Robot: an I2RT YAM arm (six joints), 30 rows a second.
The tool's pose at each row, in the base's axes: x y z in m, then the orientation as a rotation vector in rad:
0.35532 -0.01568 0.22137 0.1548 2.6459 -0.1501
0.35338 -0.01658 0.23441 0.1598 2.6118 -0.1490
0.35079 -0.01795 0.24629 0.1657 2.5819 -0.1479
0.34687 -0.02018 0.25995 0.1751 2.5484 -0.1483
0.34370 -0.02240 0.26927 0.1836 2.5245 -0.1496
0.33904 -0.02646 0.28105 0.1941 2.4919 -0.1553
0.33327 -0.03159 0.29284 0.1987 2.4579 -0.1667
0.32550 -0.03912 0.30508 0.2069 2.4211 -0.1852
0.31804 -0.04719 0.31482 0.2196 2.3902 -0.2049
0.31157 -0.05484 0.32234 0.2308 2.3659 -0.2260
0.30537 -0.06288 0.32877 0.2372 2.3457 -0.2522
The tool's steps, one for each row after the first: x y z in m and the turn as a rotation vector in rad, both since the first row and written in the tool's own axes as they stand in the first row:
-0.00453 -0.00218 -0.01222 -0.0001 -0.0335 0.0068
-0.00799 -0.00482 -0.02366 0.0000 -0.0627 0.0139
-0.01119 -0.00864 -0.03715 0.0018 -0.0951 0.0236
-0.01300 -0.01199 -0.04649 0.0042 -0.1180 0.0318
-0.01481 -0.01757 -0.05844 0.0103 -0.1493 0.0415
-0.01575 -0.02435 -0.07076 0.0196 -0.1824 0.0460
-0.01534 -0.03381 -0.08407 0.0351 -0.2178 0.0522
-0.01407 -0.04356 -0.09498 0.0526 -0.2466 0.0610
-0.01258 -0.05258 -0.10353 0.0711 -0.2688 0.0678
-0.01085 -0.06187 -0.11096 0.0926 -0.2871 0.0696

